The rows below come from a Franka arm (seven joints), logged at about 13 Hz.
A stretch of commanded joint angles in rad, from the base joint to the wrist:
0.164, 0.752, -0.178, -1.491, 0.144, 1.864, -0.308
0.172, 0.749, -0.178, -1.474, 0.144, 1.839, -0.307
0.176, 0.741, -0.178, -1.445, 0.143, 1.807, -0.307
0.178, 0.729, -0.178, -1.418, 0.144, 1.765, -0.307
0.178, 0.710, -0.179, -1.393, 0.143, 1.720, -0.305
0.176, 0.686, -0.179, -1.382, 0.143, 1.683, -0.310
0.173, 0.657, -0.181, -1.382, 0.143, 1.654, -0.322
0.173, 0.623, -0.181, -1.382, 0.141, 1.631, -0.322
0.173, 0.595, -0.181, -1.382, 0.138, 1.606, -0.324
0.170, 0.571, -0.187, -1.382, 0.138, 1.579, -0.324
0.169, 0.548, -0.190, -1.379, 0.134, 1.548, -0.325
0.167, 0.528, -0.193, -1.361, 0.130, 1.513, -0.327
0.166, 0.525, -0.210, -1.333, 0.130, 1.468, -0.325
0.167, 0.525, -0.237, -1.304, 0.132, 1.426, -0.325
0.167, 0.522, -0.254, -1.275, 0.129, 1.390, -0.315
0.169, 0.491, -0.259, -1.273, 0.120, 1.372, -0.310
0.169, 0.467, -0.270, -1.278, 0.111, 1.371, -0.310
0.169, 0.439, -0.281, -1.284, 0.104, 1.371, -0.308
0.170, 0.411, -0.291, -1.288, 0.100, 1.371, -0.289
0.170, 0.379, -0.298, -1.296, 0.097, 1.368, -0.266
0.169, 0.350, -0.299, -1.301, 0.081, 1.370, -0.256
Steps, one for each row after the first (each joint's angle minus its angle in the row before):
0.008, -0.003, 0.000, 0.017, 0.000, -0.025, 0.001
0.004, -0.008, 0.000, 0.029, -0.001, -0.032, 0.000
0.002, -0.012, 0.000, 0.027, 0.001, -0.042, 0.000
0.000, -0.019, -0.001, 0.025, -0.001, -0.045, 0.002
-0.002, -0.024, 0.000, 0.011, 0.000, -0.037, -0.005
-0.003, -0.029, -0.002, 0.000, 0.000, -0.029, -0.012
0.000, -0.034, 0.000, 0.000, -0.002, -0.023, 0.000
0.000, -0.028, 0.000, 0.000, -0.003, -0.025, -0.002
-0.003, -0.024, -0.006, 0.000, 0.000, -0.027, 0.000
-0.001, -0.023, -0.003, 0.003, -0.004, -0.031, -0.001
-0.002, -0.020, -0.003, 0.018, -0.004, -0.035, -0.002
-0.001, -0.003, -0.017, 0.028, 0.000, -0.045, 0.002
0.001, 0.000, -0.027, 0.029, 0.002, -0.042, 0.000
0.000, -0.003, -0.017, 0.029, -0.003, -0.036, 0.010
0.002, -0.031, -0.005, 0.002, -0.009, -0.018, 0.005
0.000, -0.024, -0.011, -0.005, -0.009, -0.001, 0.000
0.000, -0.028, -0.011, -0.006, -0.007, 0.000, 0.002
0.001, -0.028, -0.010, -0.004, -0.004, 0.000, 0.019
0.000, -0.032, -0.007, -0.008, -0.003, -0.003, 0.023
-0.001, -0.029, -0.001, -0.005, -0.016, 0.002, 0.010

